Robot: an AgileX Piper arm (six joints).
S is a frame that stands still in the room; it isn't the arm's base.
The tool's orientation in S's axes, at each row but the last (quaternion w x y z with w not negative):
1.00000, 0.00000, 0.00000, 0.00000
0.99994, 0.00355, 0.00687, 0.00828
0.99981, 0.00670, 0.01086, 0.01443
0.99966, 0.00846, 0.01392, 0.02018
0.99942, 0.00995, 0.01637, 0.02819
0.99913, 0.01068, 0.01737, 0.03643
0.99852, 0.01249, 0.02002, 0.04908
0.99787, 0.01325, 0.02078, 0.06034
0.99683, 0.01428, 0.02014, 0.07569
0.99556, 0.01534, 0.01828, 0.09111
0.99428, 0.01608, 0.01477, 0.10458
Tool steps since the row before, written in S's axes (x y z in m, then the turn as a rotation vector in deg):
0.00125, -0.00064, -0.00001, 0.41, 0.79, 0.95
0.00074, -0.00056, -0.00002, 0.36, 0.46, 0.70
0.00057, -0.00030, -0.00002, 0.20, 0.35, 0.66
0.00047, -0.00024, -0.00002, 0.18, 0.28, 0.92
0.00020, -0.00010, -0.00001, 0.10, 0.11, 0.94
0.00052, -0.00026, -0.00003, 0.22, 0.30, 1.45
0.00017, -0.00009, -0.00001, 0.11, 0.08, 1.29
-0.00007, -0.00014, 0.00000, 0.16, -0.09, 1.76
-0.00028, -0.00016, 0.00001, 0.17, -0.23, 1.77
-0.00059, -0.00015, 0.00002, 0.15, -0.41, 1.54
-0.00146, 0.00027, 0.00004, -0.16, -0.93, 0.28
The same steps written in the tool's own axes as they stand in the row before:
0.00125, -0.00064, -0.00001, 0.41, 0.79, 0.95
0.00073, -0.00057, -0.00001, 0.36, 0.46, 0.70
0.00056, -0.00032, 0.00000, 0.20, 0.35, 0.66
0.00046, -0.00026, 0.00000, 0.17, 0.29, 0.92
0.00019, -0.00011, 0.00000, 0.08, 0.12, 0.94
0.00050, -0.00030, -0.00001, 0.19, 0.32, 1.45
0.00016, -0.00011, 0.00000, 0.07, 0.10, 1.29
-0.00009, -0.00013, 0.00000, 0.08, -0.06, 1.77
-0.00030, -0.00012, 0.00000, 0.07, -0.20, 1.78
-0.00061, -0.00004, 0.00000, 0.02, -0.38, 1.56
-0.00137, 0.00057, -0.00002, -0.36, -0.87, 0.30

